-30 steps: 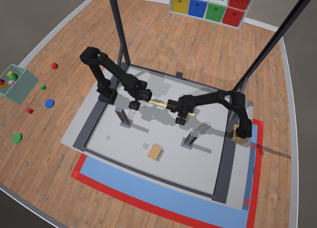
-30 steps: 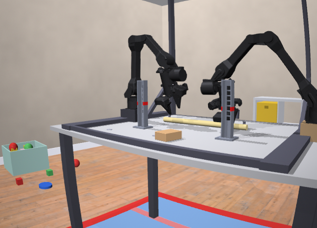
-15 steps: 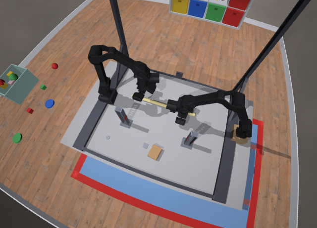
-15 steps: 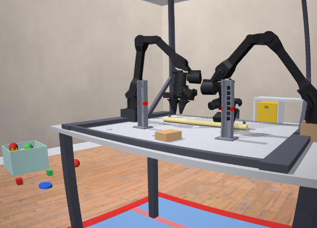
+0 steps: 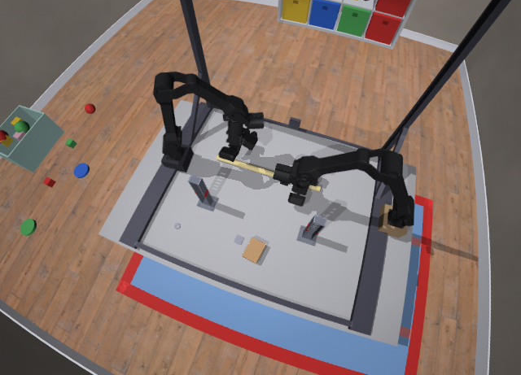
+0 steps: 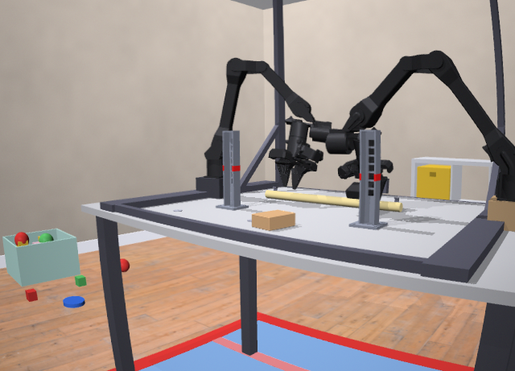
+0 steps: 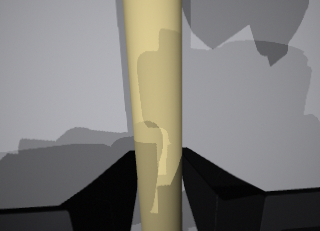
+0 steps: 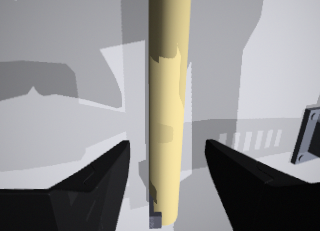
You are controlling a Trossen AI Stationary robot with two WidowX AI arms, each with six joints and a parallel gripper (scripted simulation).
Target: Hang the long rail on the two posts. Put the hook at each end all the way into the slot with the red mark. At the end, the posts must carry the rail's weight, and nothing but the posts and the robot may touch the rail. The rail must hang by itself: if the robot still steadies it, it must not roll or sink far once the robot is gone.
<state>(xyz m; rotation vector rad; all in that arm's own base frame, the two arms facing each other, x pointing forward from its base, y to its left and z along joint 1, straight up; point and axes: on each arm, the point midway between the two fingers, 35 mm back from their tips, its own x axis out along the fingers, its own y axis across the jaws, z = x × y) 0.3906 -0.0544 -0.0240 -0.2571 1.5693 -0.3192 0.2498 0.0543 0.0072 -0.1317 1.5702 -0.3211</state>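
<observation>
Now: right hand 15 cm to the right of the long pale yellow rail, 5 cm above it and 1 cm short of it. Also, from my right hand: tan box (35 cm ahead, 20 cm to the left, 6 cm below).
</observation>
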